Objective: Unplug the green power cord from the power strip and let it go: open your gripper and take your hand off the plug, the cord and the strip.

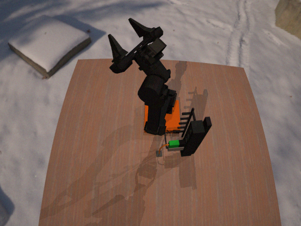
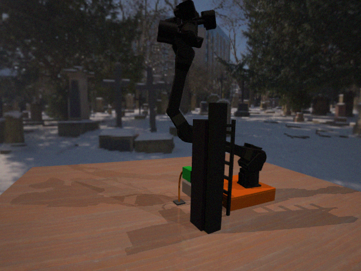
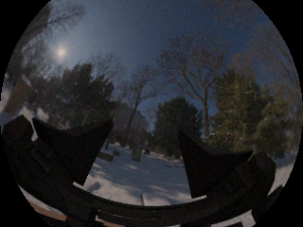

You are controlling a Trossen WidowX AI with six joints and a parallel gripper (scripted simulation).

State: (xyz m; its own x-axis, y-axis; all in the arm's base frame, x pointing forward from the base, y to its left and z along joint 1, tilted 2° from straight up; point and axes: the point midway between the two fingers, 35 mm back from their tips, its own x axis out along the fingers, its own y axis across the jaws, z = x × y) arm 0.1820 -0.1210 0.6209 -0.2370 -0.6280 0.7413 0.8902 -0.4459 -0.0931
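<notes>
Right now the green plug is 5 cm ahead of my gripper tip, 24 cm to the left of it and 55 cm below it. The rest, counted from my gripper tip: black pillar: 3 cm ahead, 34 cm to the left, 52 cm below; then grey end piece: 8 cm ahead, 17 cm to the left, 68 cm below.
</notes>
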